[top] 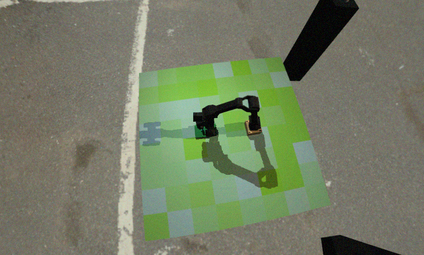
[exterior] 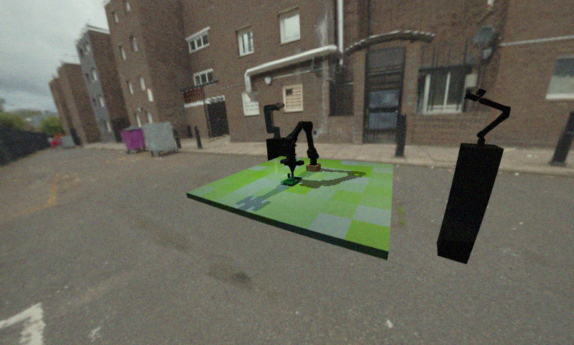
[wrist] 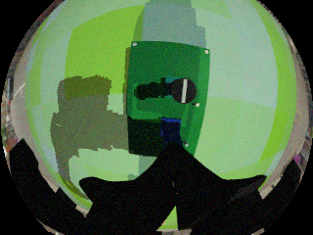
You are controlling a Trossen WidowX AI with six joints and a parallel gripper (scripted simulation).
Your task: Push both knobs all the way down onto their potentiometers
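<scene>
The round dark knob lies 50 mm ahead of my gripper tip. The rest, counted from my gripper tip: blue knob (10 mm below).
</scene>
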